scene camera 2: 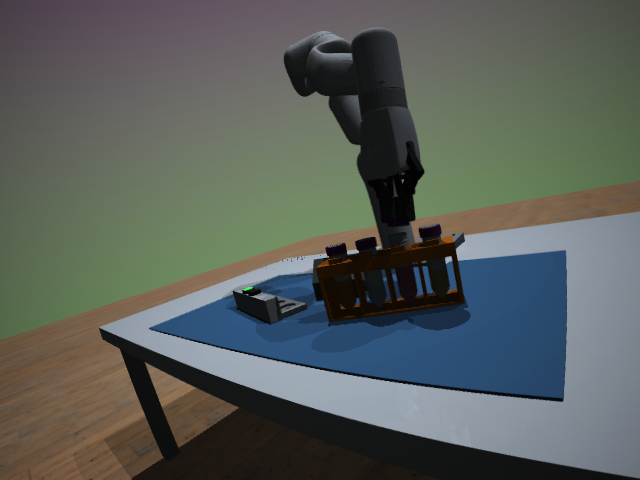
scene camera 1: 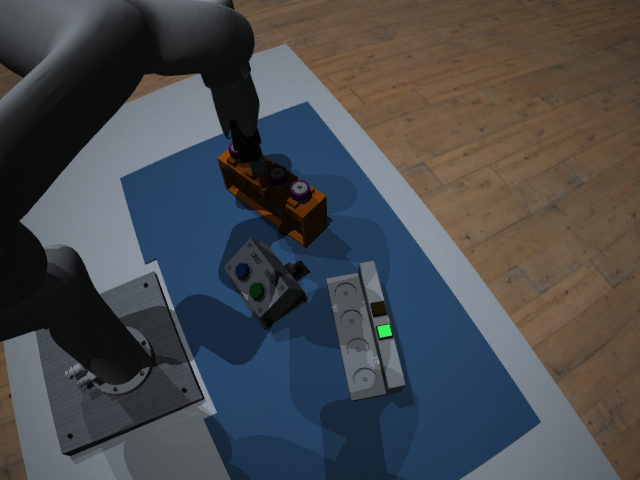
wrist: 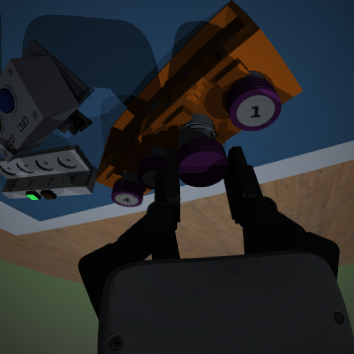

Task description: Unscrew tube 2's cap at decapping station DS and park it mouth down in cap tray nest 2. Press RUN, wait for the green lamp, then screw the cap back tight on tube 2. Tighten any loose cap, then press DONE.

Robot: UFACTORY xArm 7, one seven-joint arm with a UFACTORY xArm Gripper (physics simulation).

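Frame: origin at the arm's base, x ahead, y left, z up, level; centimetres.
Where they show: gripper, fingertip midpoint: (scene camera 2: 398, 222) (scene camera 1: 251, 152) (wrist: 201, 161); arm's base, link origin: (scene camera 1: 119, 360).
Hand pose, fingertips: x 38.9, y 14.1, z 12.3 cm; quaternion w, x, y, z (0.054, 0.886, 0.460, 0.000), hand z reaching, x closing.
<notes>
Things, the pixels of their top centre, and the offset from my fingertips. "pt": a spot on its surface instead.
- purple cap, top centre: (wrist: 202, 174) (scene camera 2: 396, 215) dx +0.0, dy +0.0, dz +1.0 cm
- Tube 2, top centre: (wrist: 196, 148) (scene camera 2: 396, 234) (scene camera 1: 256, 159) dx +0.4, dy -0.5, dz -1.8 cm
- purple cap marked 1, top centre: (wrist: 255, 111) (scene camera 2: 429, 226) (scene camera 1: 237, 146) dx -0.7, dy +4.5, dz -1.6 cm
- cap tray, top centre: (scene camera 1: 364, 322) (wrist: 30, 188) (scene camera 2: 262, 285) dx -2.0, dy -33.8, dz -8.4 cm
- green lamp, top centre: (scene camera 1: 384, 330) (wrist: 32, 196) (scene camera 2: 247, 288) dx -0.4, dy -36.8, dz -8.4 cm
- capped tube 3, top centre: (wrist: 155, 179) (scene camera 2: 365, 239) (scene camera 1: 277, 172) dx +1.6, dy -5.6, dz -1.6 cm
- tube 4, top centre: (wrist: 126, 199) (scene camera 1: 299, 187) (scene camera 2: 335, 245) dx +2.7, dy -10.7, dz -1.6 cm
- button box with a blue button, surface spot: (scene camera 1: 242, 271) pt dx -12.5, dy -15.5, dz -6.7 cm
- green button, surface spot: (scene camera 1: 256, 290) pt dx -12.5, dy -19.8, dz -6.7 cm
My gripper (scene camera 1: 250, 156) (scene camera 2: 398, 218) (wrist: 201, 161) is shut on a purple cap (scene camera 2: 398, 223) (wrist: 202, 165) over the second place of the orange rack (scene camera 1: 315, 222) (scene camera 2: 336, 269) (wrist: 277, 65). Tube 2 (scene camera 2: 406, 281) (wrist: 199, 126) stands upright right under the cap, its clear threaded neck showing. Whether cap and neck touch is hard to tell. The purple cap marked 1 (scene camera 2: 430, 230) (wrist: 255, 110) is beside the fingers. In the cap tray (scene camera 1: 391, 356) (scene camera 2: 258, 304) (wrist: 75, 185) all four nests are bare. The green lamp (scene camera 1: 384, 331) (scene camera 2: 248, 289) (wrist: 33, 196) is lit.
The capped tube 3 (scene camera 1: 278, 175) (scene camera 2: 366, 243) and tube 4 (scene camera 1: 299, 190) (scene camera 2: 336, 249) (wrist: 127, 197) stand in the same rack, close to the fingers. The button box with a blue button (scene camera 1: 242, 271) and a green button (scene camera 1: 256, 290) stands between the rack and the arm base.
</notes>
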